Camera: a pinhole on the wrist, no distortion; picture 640 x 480 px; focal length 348.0 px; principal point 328.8 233.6 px. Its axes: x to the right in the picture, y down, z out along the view. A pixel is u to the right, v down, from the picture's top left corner.
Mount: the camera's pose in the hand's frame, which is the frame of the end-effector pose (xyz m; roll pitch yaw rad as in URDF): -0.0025 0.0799 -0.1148 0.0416 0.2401 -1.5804
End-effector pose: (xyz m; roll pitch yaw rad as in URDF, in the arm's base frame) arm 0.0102 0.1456 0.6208 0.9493 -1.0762 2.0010
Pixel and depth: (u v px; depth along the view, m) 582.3 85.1 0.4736
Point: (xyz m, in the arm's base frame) 0.3819 0.3396 0.3498
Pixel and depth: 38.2 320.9 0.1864
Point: 0.0599 -0.0176 0.7546
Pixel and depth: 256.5 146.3 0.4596
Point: 0.3549 -0.0166 0.6222
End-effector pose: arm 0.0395 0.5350 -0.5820 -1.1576 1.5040 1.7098
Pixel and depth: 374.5 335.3 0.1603
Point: -0.0026 0.5279 -0.6192
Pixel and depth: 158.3 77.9 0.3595
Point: -0.2640 0.4338 -0.4082
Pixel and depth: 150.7 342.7 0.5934
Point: -0.5450 0.4701 -0.7414
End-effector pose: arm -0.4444 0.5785 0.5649 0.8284 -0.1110 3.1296
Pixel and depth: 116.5 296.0 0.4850
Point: -0.4555 0.7259 1.0444
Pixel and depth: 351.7 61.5 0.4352
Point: -0.1880 0.8224 0.7005
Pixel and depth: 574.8 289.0 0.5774
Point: -0.5082 1.1466 0.4748
